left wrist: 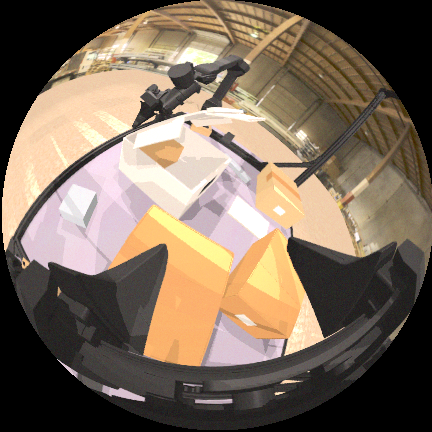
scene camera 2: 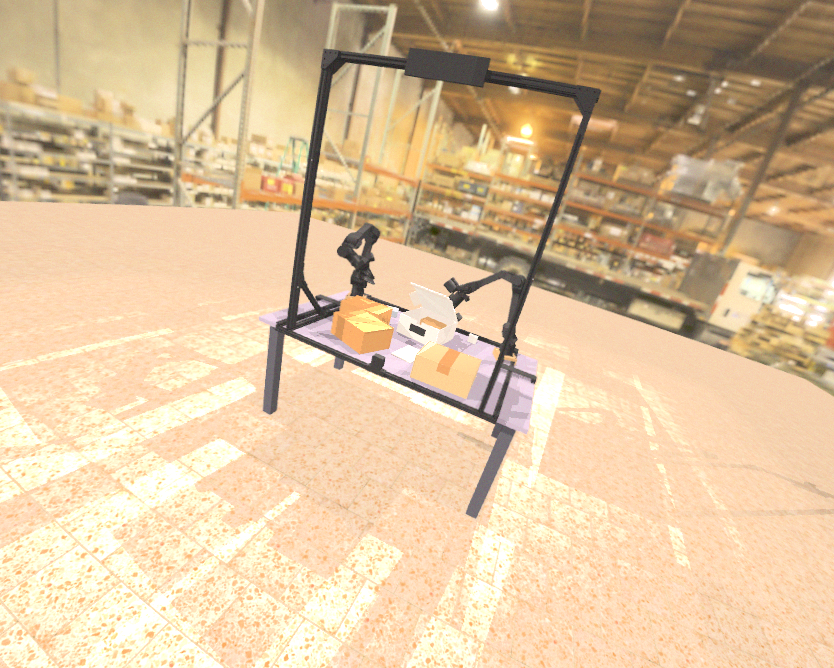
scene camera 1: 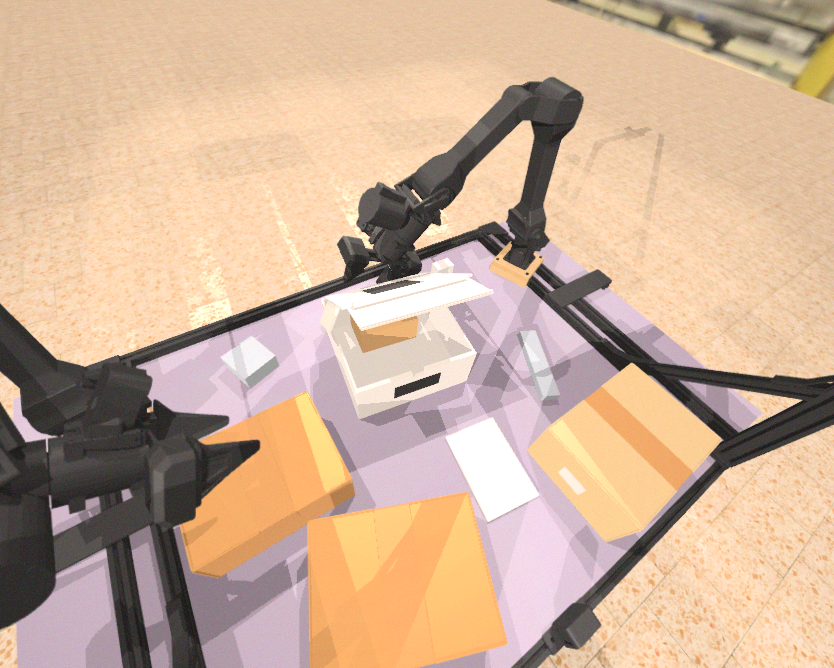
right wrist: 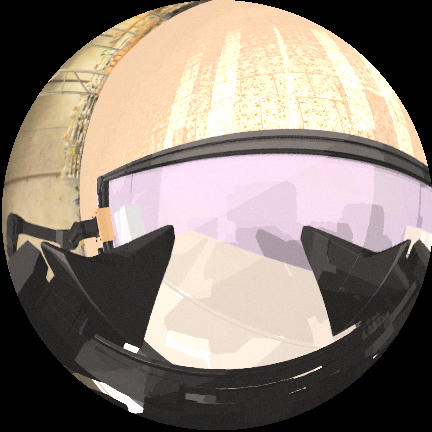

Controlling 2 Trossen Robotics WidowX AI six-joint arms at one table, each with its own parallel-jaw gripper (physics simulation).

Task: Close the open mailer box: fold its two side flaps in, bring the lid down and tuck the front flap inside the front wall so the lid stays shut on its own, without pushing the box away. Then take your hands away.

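Frame: origin at the left arm's base, x ahead, y left, z up, level; centimetres.
Seen in the pictures: left gripper, fingertip midpoint: [left wrist: 228, 247] [scene camera 2: 374, 281] [scene camera 1: 243, 431]; right gripper, fingertip midpoint: [scene camera 2: 438, 316] [scene camera 1: 361, 282] [right wrist: 241, 232]; left arm's base at its link origin: [scene camera 2: 356, 295] [right wrist: 95, 227]; right arm's base at its link origin: [scene camera 1: 519, 258].
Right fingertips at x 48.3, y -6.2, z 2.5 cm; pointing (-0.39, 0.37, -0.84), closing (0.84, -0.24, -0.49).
Pixels of each thing's top centre, then the offset from my right fingertips to it.
- white mailer box at its top centre: [right wrist: 210, 367] [scene camera 1: 395, 325] [left wrist: 183, 146] [scene camera 2: 430, 317] dx -5.0, dy -14.5, dz +2.7 cm
- brown block at its top centre: [scene camera 1: 383, 312] [left wrist: 161, 144] [scene camera 2: 433, 321] dx -2.2, dy -8.8, dz -0.8 cm
- white sheet at its top centre: [scene camera 1: 490, 465] [left wrist: 250, 217] [scene camera 2: 409, 353] dx -10.4, dy -42.3, dz -6.7 cm
- grey-white block at its top centre: [scene camera 1: 248, 356] [right wrist: 121, 226] [left wrist: 76, 199] dx -26.2, dy +3.3, dz -3.6 cm
- grey bar at its top centre: [scene camera 1: 538, 361] [left wrist: 236, 165] dx +13.8, dy -37.9, dz -5.4 cm
- small white block at its top centre: [scene camera 1: 443, 264] dx +20.5, dy -6.7, dz -3.2 cm
The white mailer box [scene camera 1: 455, 370] [scene camera 2: 433, 338] [left wrist: 155, 186] stands open, with a brown block [scene camera 1: 389, 334] [left wrist: 169, 152] inside. Its lid [scene camera 1: 417, 300] [scene camera 2: 433, 304] [left wrist: 220, 116] is raised, slanting above the rear of the box, with the front flap at its free edge. The side flaps cannot be told apart clearly. My right gripper [scene camera 1: 368, 276] [right wrist: 241, 232] is open and empty behind the lid; a pale panel of the box fills the lower part of the right wrist view. My left gripper [scene camera 1: 242, 432] [left wrist: 228, 247] is open and empty, above a brown carton and away from the mailer.
Brown cartons [scene camera 1: 268, 480] [scene camera 1: 403, 577] [scene camera 1: 626, 445] stand in front of and beside the mailer. A white sheet [scene camera 1: 490, 469] lies before it. A grey-white block [scene camera 1: 249, 361] is at its left, a grey bar [scene camera 1: 538, 367] at its right, and a small white block [scene camera 1: 442, 265] behind.
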